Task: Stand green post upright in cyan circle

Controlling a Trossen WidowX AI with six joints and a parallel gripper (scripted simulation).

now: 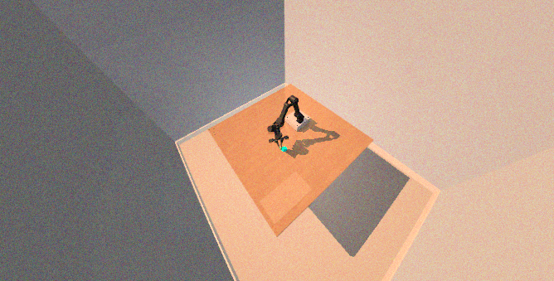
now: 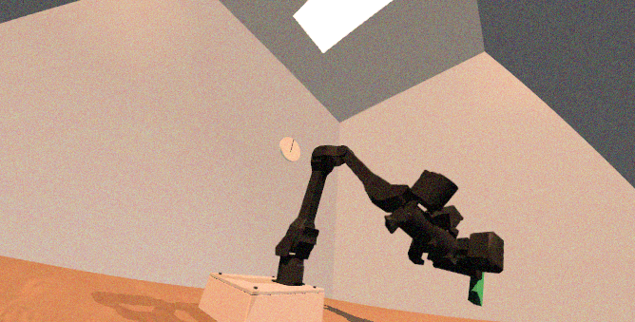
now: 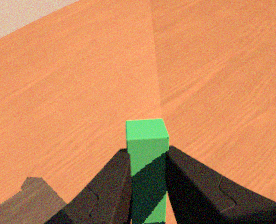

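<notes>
Right now the cyan circle is 60 mm behind my gripper tip, 20 mm to the right of it and 120 mm below it. Also, from my gripper tip: green post (10 mm behind, 20 mm below).
</notes>
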